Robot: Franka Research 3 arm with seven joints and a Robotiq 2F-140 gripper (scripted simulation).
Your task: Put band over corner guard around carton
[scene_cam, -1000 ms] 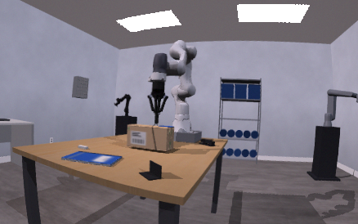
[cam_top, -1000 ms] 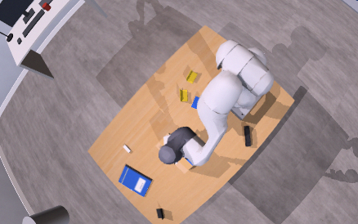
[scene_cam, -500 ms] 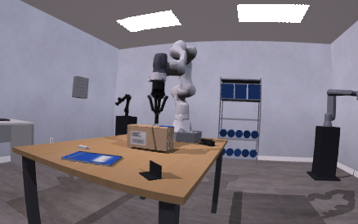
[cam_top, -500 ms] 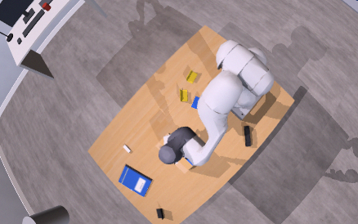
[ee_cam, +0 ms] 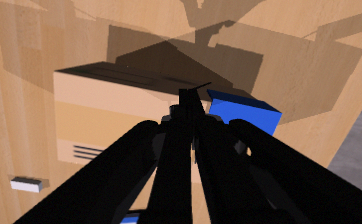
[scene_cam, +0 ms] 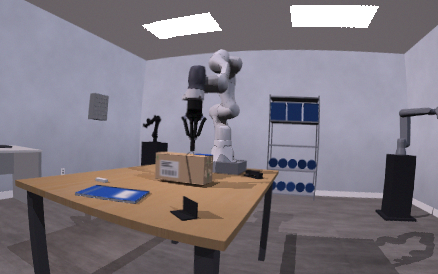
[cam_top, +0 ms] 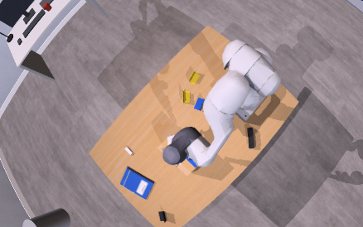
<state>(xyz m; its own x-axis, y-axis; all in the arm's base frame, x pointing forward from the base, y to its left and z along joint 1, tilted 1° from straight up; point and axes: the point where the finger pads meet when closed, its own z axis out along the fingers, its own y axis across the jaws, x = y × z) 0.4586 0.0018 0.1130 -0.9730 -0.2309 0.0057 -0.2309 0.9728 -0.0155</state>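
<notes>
The blue corner guard is 10 mm ahead of my hand, 70 mm to the left of it and 60 mm below it. Also, from my hand: white block 320 mm ahead, 300 mm to the right, 180 mm below; then black bracket 490 mm ahead, 230 mm to the left, 170 mm below; then brown carton 60 mm ahead, 10 mm to the right, 110 mm below.
</notes>
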